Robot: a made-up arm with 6 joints. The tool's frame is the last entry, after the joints.
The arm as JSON. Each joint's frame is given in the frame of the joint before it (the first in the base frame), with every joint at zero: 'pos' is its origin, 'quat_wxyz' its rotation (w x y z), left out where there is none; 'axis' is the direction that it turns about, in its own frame. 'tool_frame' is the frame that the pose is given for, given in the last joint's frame.
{
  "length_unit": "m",
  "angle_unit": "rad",
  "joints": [
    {
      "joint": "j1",
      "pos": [
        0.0,
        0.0,
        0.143
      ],
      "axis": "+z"
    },
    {
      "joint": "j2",
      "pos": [
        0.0,
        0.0,
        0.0
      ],
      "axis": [
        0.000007,
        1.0,
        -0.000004
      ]
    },
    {
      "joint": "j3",
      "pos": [
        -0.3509,
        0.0,
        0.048
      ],
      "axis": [
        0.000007,
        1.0,
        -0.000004
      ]
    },
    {
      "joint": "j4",
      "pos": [
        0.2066,
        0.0,
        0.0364
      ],
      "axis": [
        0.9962,
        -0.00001,
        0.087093
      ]
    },
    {
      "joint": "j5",
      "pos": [
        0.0,
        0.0,
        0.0
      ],
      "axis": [
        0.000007,
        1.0,
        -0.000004
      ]
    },
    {
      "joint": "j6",
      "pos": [
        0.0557,
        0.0,
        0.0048
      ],
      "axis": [
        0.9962,
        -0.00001,
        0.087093
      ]
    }
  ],
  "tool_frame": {
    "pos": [
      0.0,
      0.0,
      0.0
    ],
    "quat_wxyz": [
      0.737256,
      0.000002,
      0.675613,
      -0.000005
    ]
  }
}
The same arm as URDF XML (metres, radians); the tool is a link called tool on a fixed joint. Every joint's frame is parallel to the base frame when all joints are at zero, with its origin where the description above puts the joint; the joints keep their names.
<robot name="arm">
  <joint name="j1" type="continuous">
    <parent link="base_link"/>
    <child link="link1"/>
    <origin xyz="0 0 0.143" rpy="0 0 0"/>
    <axis xyz="0 0 1"/>
  </joint>
  <joint name="j2" type="continuous">
    <parent link="link1"/>
    <child link="link2"/>
    <origin xyz="0 0 0" rpy="0 0 0"/>
    <axis xyz="0 1 0"/>
  </joint>
  <joint name="j3" type="continuous">
    <parent link="link2"/>
    <child link="link3"/>
    <origin xyz="-0.3509 0 0.048" rpy="0 0 0"/>
    <axis xyz="0 1 0"/>
  </joint>
  <joint name="j4" type="continuous">
    <parent link="link3"/>
    <child link="link4"/>
    <origin xyz="0.2066 0 0.0364" rpy="0 0 0"/>
    <axis xyz="0.9962 0 0.0871"/>
  </joint>
  <joint name="j5" type="continuous">
    <parent link="link4"/>
    <child link="link5"/>
    <origin xyz="0 0 0" rpy="0 0 0"/>
    <axis xyz="0 1 0"/>
  </joint>
  <joint name="j6" type="continuous">
    <parent link="link5"/>
    <child link="link6"/>
    <origin xyz="0.0557 0 0.0048" rpy="0 0 0"/>
    <axis xyz="0.9962 0 0.0871"/>
  </joint>
  <joint name="tool_joint" type="fixed">
    <parent link="link6"/>
    <child link="tool"/>
    <origin xyz="0 0 0" rpy="0 1.4836 -0.0001"/>
  </joint>
  <link name="base_link"/>
  <link name="link1"/>
  <link name="link2"/>
  <link name="link3"/>
  <link name="link4"/>
  <link name="link5"/>
  <link name="link6"/>
  <link name="tool"/>
</robot>

